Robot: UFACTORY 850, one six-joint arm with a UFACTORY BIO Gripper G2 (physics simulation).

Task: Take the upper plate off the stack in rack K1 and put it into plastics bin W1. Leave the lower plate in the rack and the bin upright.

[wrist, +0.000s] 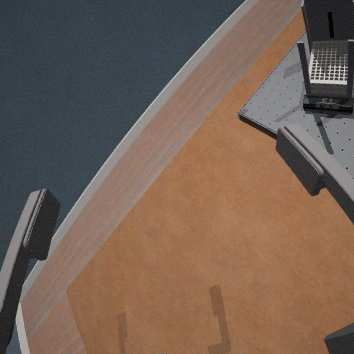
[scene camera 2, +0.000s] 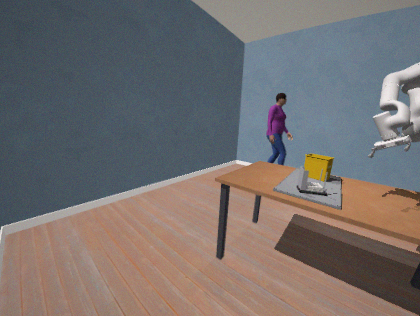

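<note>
The rack K1 [scene camera 2: 303, 179] [wrist: 328, 104] stands on the grey perforated board, with a dark tall back panel and upright posts. Pale gridded plates [scene camera 2: 315, 185] [wrist: 328, 67] sit in it; I cannot tell the upper from the lower plate in these views. A yellow bin [scene camera 2: 318, 167], taken as W1, stands upright behind the rack; its label is not readable, and the bin does not show in the wrist view. My gripper [scene camera 2: 389, 150] [wrist: 172, 192] is wide open and empty, high above the table, to the right of the rack and bin in the scene view.
The grey board [scene camera 2: 290, 186] [wrist: 267, 107] lies on the wooden table [scene camera 2: 240, 175] [wrist: 200, 225]. The arm's and fingers' shadows fall on the table top. A person [scene camera 2: 276, 120] in a purple top is beyond the table's far side. A dark slab [scene camera 2: 340, 250] shows below the table.
</note>
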